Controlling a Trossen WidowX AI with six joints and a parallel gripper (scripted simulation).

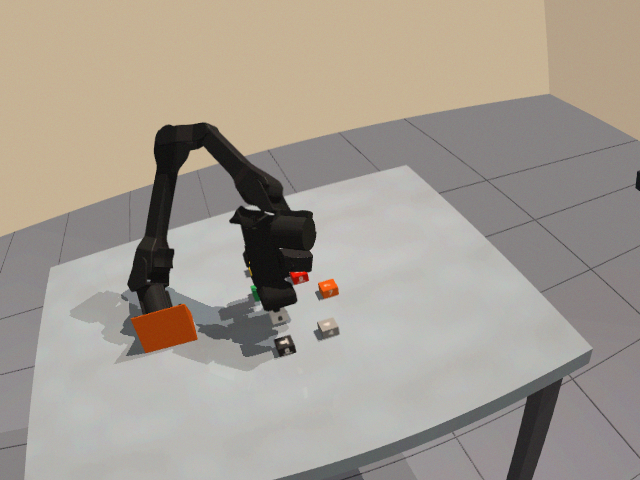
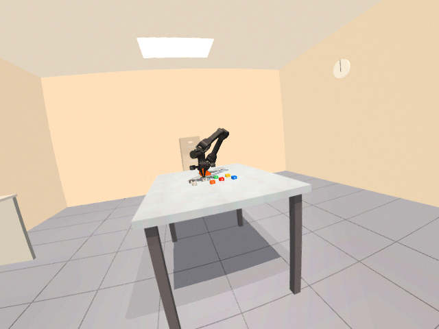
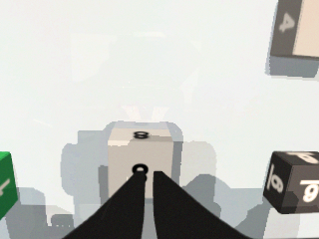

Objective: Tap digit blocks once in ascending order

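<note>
Now: gripper tip 1 cm above the white block. The rest, counted from my gripper tip: grey block 8 cm ahead, 8 cm to the right, 1 cm below; green block 1 cm behind, 10 cm to the left, 1 cm below; dark block 1 cm behind, 9 cm to the right, 1 cm below.
</note>
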